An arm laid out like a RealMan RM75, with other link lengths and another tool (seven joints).
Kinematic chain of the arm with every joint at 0, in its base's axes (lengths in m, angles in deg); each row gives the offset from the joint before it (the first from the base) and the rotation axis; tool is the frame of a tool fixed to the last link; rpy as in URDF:
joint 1: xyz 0 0 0.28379 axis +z
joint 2: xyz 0 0 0 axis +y
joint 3: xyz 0 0 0.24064 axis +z
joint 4: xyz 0 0 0 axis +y
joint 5: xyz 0 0 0.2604 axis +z
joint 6: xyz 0 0 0 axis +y
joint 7: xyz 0 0 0.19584 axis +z
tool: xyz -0.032 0.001 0.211 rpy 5.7 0 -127.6
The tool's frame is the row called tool.
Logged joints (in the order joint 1, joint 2, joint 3, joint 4, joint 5, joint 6, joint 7), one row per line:
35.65 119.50 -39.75 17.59 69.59 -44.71 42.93
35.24 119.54 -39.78 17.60 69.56 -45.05 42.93
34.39 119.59 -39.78 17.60 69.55 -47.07 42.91
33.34 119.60 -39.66 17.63 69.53 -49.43 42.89
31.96 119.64 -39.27 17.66 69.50 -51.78 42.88
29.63 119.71 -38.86 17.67 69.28 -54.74 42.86
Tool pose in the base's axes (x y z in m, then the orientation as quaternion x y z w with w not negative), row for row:
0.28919 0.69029 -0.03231 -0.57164 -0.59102 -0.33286 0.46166
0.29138 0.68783 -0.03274 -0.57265 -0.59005 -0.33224 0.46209
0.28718 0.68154 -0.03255 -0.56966 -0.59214 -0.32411 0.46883
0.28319 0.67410 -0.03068 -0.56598 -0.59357 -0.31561 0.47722
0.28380 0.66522 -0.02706 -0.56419 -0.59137 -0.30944 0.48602
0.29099 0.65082 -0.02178 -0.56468 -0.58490 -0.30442 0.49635
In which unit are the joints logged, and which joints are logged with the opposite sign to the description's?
The joints are logged in degrees. Opposite sign: joint 4, joint 5.
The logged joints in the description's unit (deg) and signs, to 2 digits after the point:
35.65 119.50 -39.75 -17.59 -69.59 -44.71 42.93
35.24 119.54 -39.78 -17.60 -69.56 -45.05 42.93
34.39 119.59 -39.78 -17.60 -69.55 -47.07 42.91
33.34 119.60 -39.66 -17.63 -69.53 -49.43 42.89
31.96 119.64 -39.27 -17.66 -69.50 -51.78 42.88
29.63 119.71 -38.86 -17.67 -69.28 -54.74 42.86

